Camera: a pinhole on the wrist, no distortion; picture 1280 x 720 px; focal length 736.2 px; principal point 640.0 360.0 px. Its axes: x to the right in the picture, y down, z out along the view. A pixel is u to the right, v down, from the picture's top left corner.
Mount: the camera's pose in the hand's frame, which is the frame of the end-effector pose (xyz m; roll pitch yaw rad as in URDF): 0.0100 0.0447 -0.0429 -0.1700 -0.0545 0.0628
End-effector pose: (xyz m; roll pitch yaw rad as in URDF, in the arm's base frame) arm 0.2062 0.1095 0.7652 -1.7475 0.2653 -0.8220
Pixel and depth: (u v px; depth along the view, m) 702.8 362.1 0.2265
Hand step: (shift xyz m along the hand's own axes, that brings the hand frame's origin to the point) 0.0147 0.0840 0.1809
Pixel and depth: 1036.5 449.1 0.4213
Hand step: 0.2064 0.1788 0.3755
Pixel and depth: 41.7 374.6 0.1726
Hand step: -0.1410 0.0678 0.1187
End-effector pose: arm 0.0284 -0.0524 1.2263 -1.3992 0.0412 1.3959
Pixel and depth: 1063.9 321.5 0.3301
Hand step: 0.1791 0.0942 0.2952
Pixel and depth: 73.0 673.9 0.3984
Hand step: -0.3303 0.2586 0.3038
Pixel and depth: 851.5 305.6 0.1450
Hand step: 0.0428 0.0608 0.1039
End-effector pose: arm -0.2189 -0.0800 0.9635 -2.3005 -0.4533 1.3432
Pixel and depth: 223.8 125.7 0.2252
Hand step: -0.1276 0.0034 0.1839
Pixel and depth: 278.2 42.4 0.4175
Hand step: -0.2118 -0.0763 0.3872
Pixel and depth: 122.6 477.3 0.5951
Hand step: -0.4500 0.2103 0.5040
